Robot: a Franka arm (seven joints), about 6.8 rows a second.
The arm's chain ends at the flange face. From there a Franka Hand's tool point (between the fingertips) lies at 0.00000 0.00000 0.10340 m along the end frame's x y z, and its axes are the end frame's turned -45 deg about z.
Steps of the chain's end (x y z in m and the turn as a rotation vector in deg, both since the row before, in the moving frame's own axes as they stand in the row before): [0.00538 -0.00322 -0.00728 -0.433 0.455 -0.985]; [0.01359 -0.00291 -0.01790 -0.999 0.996 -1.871]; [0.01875 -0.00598 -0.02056 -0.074 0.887 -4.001]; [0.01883 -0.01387 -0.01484 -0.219 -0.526 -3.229]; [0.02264 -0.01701 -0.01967 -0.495 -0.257 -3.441]
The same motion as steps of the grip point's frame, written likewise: [0.00612 0.00266 -0.00729 -0.628 0.016 -0.985]; [0.01170 0.01010 -0.01793 -1.411 -0.002 -1.871]; [0.01857 0.01022 -0.02057 -0.680 0.575 -4.001]; [0.02216 0.00314 -0.01485 0.217 -0.527 -3.229]; [0.02709 0.00431 -0.01967 -0.168 -0.532 -3.441]
